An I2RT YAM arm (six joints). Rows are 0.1 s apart.
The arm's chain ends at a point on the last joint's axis. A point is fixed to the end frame.
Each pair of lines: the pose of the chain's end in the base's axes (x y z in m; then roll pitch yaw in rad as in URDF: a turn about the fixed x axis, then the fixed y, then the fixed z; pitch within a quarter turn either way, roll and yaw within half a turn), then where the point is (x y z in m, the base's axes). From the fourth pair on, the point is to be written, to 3 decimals.
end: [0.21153 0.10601 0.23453 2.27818 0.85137 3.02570]
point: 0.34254 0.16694 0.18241
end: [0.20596 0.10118 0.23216 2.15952 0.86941 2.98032]
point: 0.33541 0.17147 0.18862
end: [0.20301 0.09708 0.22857 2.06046 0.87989 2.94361]
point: 0.33041 0.17484 0.19230
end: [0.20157 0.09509 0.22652 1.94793 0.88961 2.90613]
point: 0.326 0.181 0.199
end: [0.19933 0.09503 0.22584 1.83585 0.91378 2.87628]
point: 0.319 0.190 0.209
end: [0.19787 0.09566 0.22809 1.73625 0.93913 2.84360]
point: 0.314 0.196 0.221
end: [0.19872 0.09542 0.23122 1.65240 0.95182 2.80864]
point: 0.311 0.200 0.231
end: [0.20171 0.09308 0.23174 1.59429 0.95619 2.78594]
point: 0.311 0.200 0.237
